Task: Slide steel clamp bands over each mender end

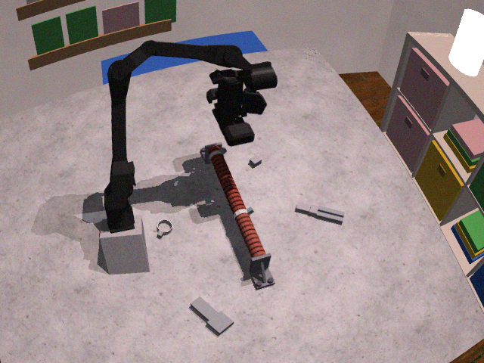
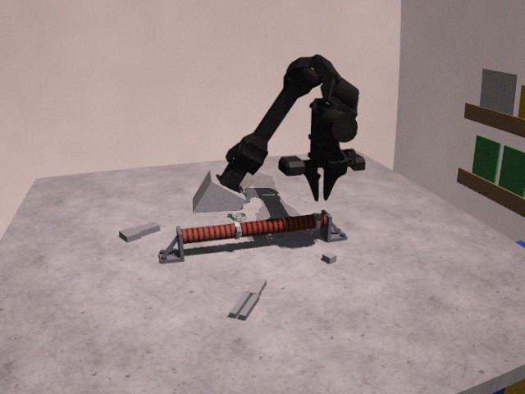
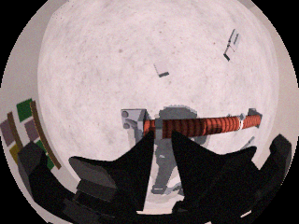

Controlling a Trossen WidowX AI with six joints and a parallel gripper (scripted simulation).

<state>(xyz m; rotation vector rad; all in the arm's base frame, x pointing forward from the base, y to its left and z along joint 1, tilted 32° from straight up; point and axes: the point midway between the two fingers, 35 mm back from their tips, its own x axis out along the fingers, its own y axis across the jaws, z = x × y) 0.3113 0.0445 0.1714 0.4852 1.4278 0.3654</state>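
Right now the small grey block is 8 cm ahead of my hand, 1 cm to the right of it and 14 cm below it.
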